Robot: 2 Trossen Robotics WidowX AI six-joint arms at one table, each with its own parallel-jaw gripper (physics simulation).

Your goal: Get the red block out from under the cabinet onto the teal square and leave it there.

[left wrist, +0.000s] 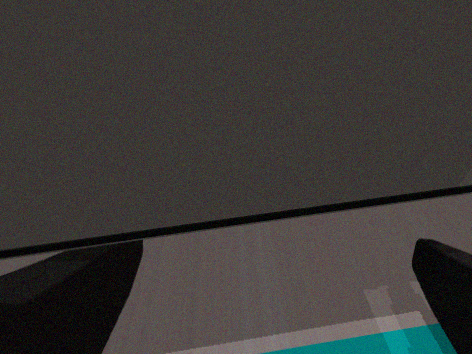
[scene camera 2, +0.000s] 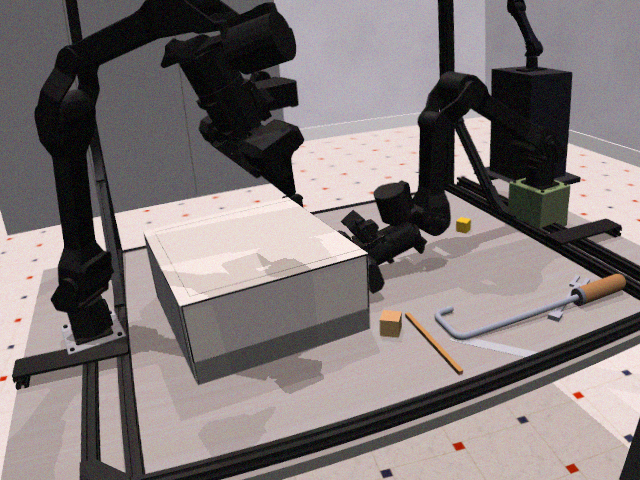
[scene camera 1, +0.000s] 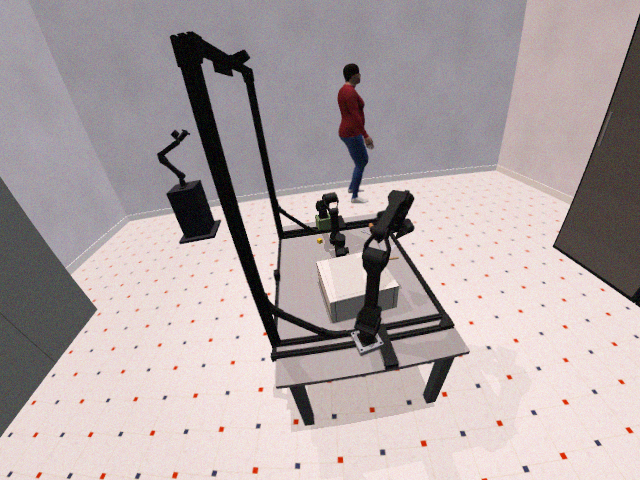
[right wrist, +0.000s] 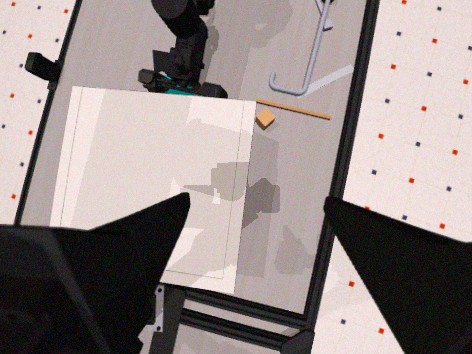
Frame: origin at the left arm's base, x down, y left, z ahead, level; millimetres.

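Seen in the pictures: left gripper, fingertip midpoint: (left wrist: 277, 245); right gripper, fingertip midpoint: (scene camera 2: 275, 185) (right wrist: 256, 200); left arm's base, link origin: (scene camera 2: 540, 183) (scene camera 1: 323, 216); right arm's base, link origin: (scene camera 2: 91, 330) (scene camera 1: 366, 338).
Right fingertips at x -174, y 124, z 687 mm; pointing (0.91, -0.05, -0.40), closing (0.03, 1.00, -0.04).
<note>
Offsets run from my right fingertips to a thing's top centre. "pt": to the spot under its first point.
The white cabinet {dy -159, dx +137, dz -1 mm} (scene camera 1: 356, 281) (scene camera 2: 261, 248) (right wrist: 147, 147) stands in the middle of the table. Its shaded lower face {pt dy -156, dx +199, dz -146 mm} (left wrist: 234, 105) fills the left wrist view, with a thin dark gap under it. I see no red block in any view. The teal square {pt dy -186, dx +272, dz -160 mm} (left wrist: 357, 345) (right wrist: 178, 92) lies by the cabinet's far side, mostly hidden by the left gripper. My left gripper (scene camera 2: 361, 257) (right wrist: 180, 88) (left wrist: 277, 245) is open and empty, low on the table, close against the cabinet. My right gripper (scene camera 2: 285, 176) (right wrist: 256, 200) is open and empty, high above the cabinet.
A tan cube {dy +28, dx +242, dz -160 mm} (scene camera 2: 390, 323) (right wrist: 265, 118), a wooden stick {dy +92, dx +265, dz -192 mm} (scene camera 2: 434, 343) (right wrist: 293, 109) and a grey hooked rod (scene camera 2: 490, 326) (right wrist: 310, 60) lie beside the cabinet. A yellow cube {dy -202, dx +247, dz -524 mm} (scene camera 2: 463, 225) (scene camera 1: 319, 240) lies near the green block (scene camera 2: 532, 202). A person (scene camera 1: 353, 129) walks behind the table.
</note>
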